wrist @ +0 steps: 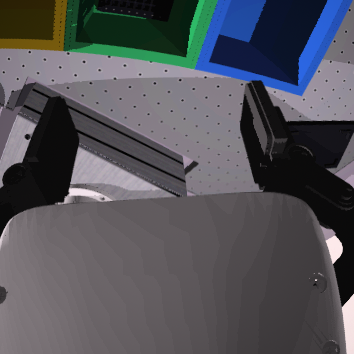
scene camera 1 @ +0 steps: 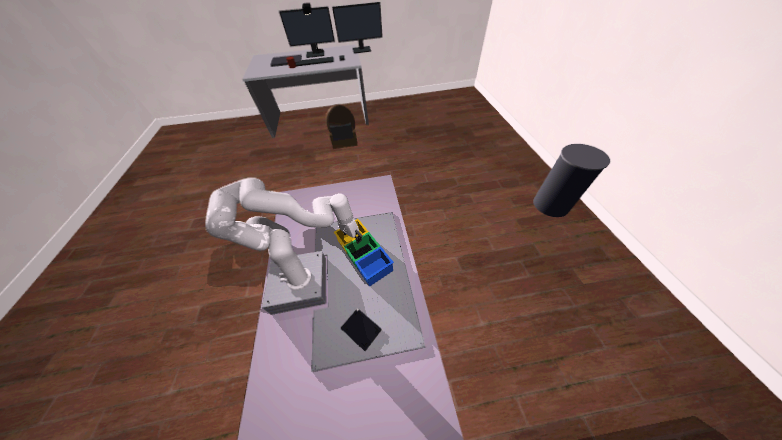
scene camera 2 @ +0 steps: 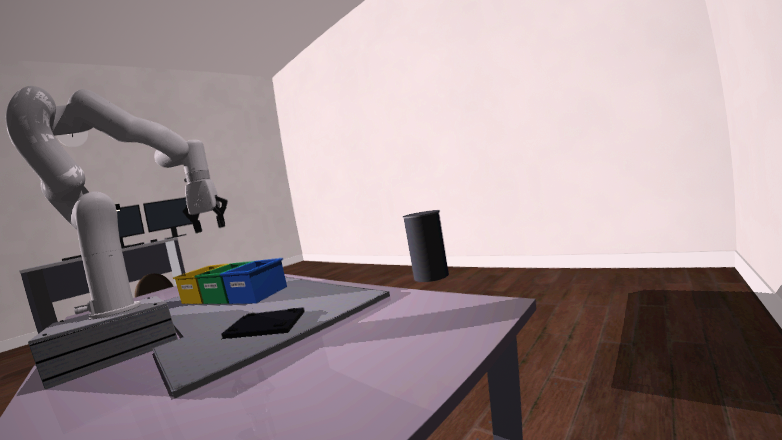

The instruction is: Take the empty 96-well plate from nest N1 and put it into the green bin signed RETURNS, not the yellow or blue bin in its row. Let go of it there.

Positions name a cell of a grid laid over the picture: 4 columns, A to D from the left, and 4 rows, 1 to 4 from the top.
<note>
In view: my gripper (scene camera 2: B3) and a black nest (scene camera 2: B3).
My gripper shows as well in the wrist view (wrist: B2). The black nest also shows in scene camera 1 (scene camera 1: B3).
</note>
